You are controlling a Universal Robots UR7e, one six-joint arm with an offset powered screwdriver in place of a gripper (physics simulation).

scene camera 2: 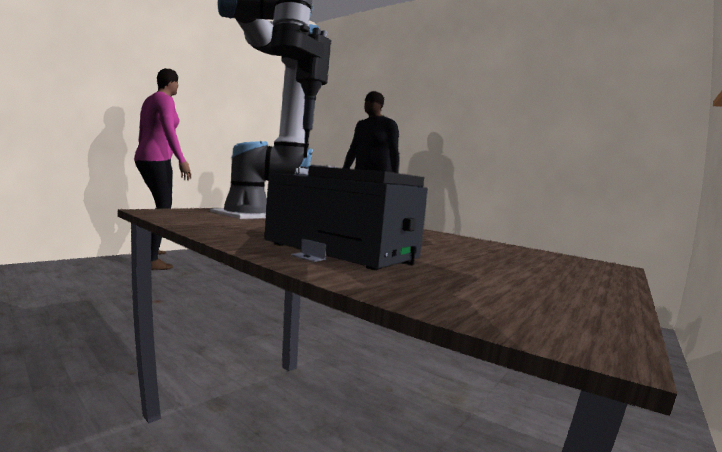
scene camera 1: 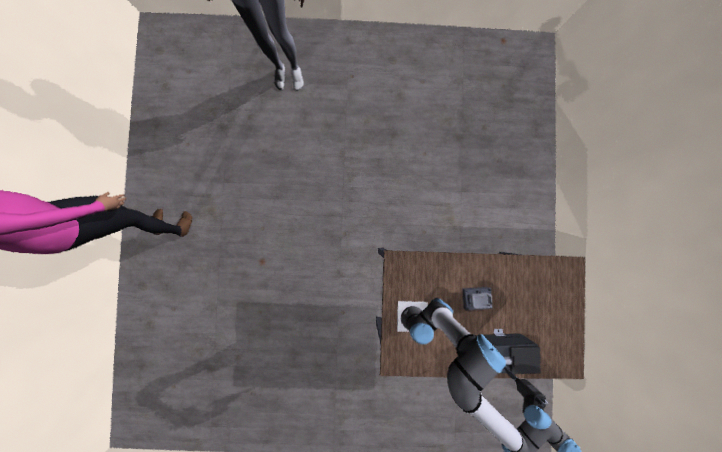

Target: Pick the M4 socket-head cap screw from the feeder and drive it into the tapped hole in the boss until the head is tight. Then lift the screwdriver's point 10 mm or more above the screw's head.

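Observation:
My screwdriver hangs upright with its thin bit a small gap above the left end of the feeder, close to the light metal pick-up part. The black box-shaped feeder stands near the table's long edge. No screw can be made out at the bit's point or on the feeder at this size. A grey workpiece lies apart from the feeder in the overhead view; its boss and tapped hole are too small to tell. The workpiece does not show in the side view.
The arm stands on a white base plate on the wooden table. Small metal brackets sit beside the feeder. A person in pink and one in black stand away from the table.

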